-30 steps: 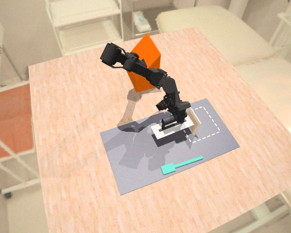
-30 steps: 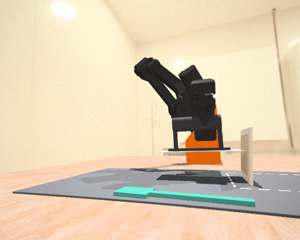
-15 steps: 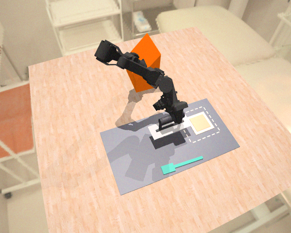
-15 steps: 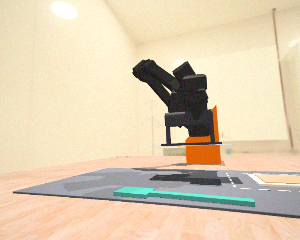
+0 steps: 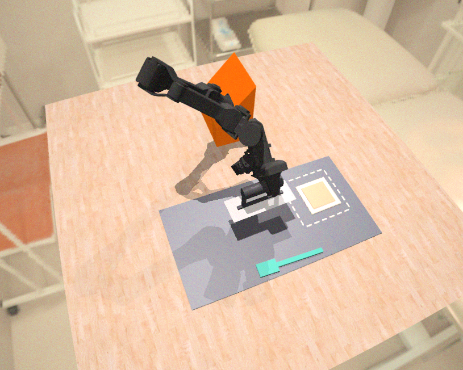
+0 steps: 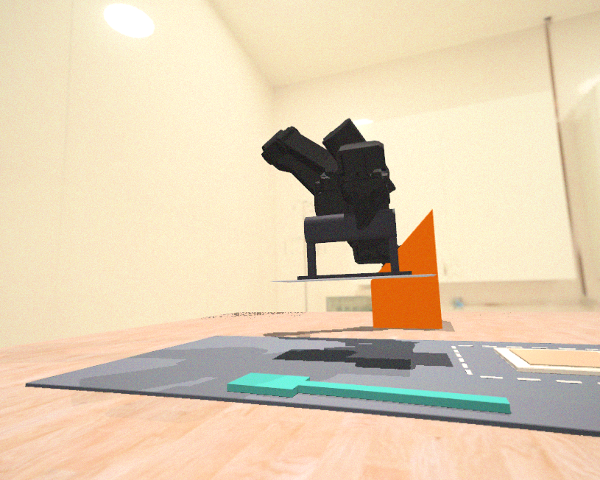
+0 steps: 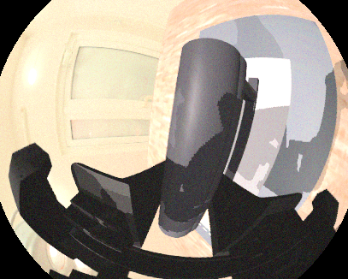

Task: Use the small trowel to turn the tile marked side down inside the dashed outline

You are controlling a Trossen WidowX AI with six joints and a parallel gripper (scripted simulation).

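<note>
Right now the black-handled tool is 30 mm behind my gripper tip and 10 mm below it. Round my gripper tip: white tile 200 mm to the left, 140 mm below, 30 mm behind; then grey mat 160 mm below, 10 mm to the left, 10 mm ahead; then teal trowel 150 mm ahead, 140 mm below.
</note>
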